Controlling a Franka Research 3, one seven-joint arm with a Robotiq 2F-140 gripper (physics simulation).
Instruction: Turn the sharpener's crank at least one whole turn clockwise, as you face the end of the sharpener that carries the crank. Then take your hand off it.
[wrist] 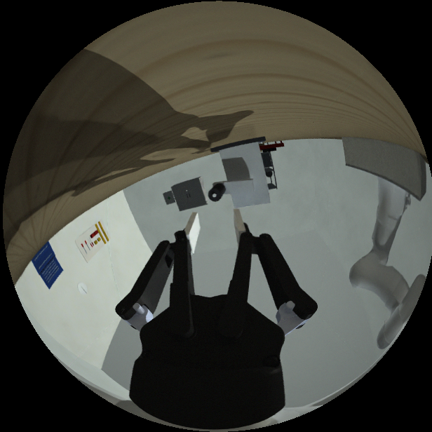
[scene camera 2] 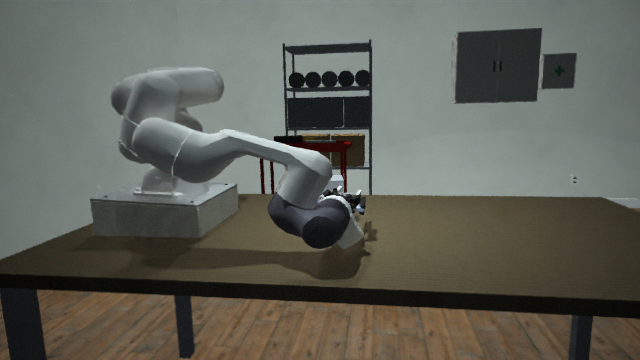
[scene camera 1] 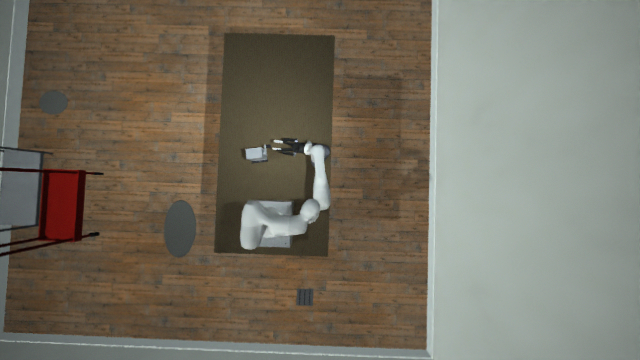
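The sharpener (scene camera 1: 255, 153) (wrist: 257, 165) is a light grey box on a dark base, standing on the table; part of it shows behind the arm in the second scene view. Its crank's light arm (wrist: 239, 188) reaches to the left across the end facing me in the wrist view, and carries a black knob (scene camera 1: 267, 146) (wrist: 216, 193). My gripper (scene camera 1: 277, 145) (wrist: 215, 218) is partly open, with nothing between its fingers. Its pale fingertips point at the crank end. The knob is just beyond them, in line with the space between them, and a small gap shows in the overhead view.
The brown table (scene camera 1: 277, 75) (scene camera 2: 475, 240) bears the arm's grey base block (scene camera 1: 276, 242) (scene camera 2: 145, 217). The arm bends around from this block to the crank end. A red cart (scene camera 1: 62, 205) and a shelf rack (scene camera 2: 327, 48) stand beyond the table.
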